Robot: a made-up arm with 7 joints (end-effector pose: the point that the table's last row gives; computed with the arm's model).
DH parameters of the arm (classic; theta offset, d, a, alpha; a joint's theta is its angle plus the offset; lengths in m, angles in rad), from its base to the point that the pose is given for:
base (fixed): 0.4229 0 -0.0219 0
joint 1: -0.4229 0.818 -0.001 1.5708
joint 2: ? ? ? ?
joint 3: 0 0.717 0.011 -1.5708
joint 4: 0 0.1 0.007 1.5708
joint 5: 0 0.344 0.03 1.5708
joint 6: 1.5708 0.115 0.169 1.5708
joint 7: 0.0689 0 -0.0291 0
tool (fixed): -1.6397 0.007 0 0
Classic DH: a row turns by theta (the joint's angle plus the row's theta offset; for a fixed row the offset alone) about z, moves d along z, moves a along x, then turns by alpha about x.
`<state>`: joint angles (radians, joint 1 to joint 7).
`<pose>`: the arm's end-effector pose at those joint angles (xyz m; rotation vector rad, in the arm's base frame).
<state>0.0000 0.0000 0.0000 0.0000 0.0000 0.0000 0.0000</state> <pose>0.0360 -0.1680 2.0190 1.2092 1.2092 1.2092</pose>
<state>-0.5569 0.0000 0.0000 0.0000 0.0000 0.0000 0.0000</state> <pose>-0.0565 -0.1736 2.0190 1.4225 0.7900 0.7900</pose>
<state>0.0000 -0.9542 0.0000 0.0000 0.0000 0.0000 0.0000</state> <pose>0.9918 -0.1680 1.4660 1.8688 1.8688 0.5951</pose>
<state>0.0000 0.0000 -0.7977 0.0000 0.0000 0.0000 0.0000</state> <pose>0.0101 -0.2034 2.0190 1.4850 0.6044 0.6044</pose>
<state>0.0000 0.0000 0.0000 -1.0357 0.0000 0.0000 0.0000</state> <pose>-0.4019 -0.1680 1.8196 0.4193 0.4194 1.5298</pose>
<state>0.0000 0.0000 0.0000 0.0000 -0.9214 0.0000 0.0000</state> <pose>-0.0686 -0.1528 2.0190 1.5103 0.5084 0.5084</pose>
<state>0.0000 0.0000 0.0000 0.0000 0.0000 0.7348 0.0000</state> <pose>-0.0596 -0.1680 1.9875 0.6531 0.6531 1.4703</pose>
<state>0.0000 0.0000 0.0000 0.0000 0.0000 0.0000 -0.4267</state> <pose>0.0360 -0.1802 2.0207 0.8894 1.3814 0.8894</pose>
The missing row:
joint 2: 0 0.146 0.002 -1.5708
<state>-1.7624 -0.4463 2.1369 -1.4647 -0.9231 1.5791 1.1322</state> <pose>-0.5947 -0.2257 1.3442 -0.9412 -1.6410 1.2721</pose>
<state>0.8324 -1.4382 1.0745 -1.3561 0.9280 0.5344 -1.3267</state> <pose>0.9750 0.2728 1.1266 0.2989 0.6229 2.4343</pose>
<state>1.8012 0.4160 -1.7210 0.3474 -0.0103 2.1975 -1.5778</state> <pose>0.2147 -0.4033 1.7064 0.4117 -0.1934 0.0057</pose>
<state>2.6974 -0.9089 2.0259 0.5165 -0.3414 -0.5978 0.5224</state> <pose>-0.7897 0.1934 1.5623 2.1298 -1.1841 1.0293</pose>
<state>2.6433 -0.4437 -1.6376 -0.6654 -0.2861 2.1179 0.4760</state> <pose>-0.4318 0.1015 1.5760 -1.3433 -1.3128 2.3925</pose>
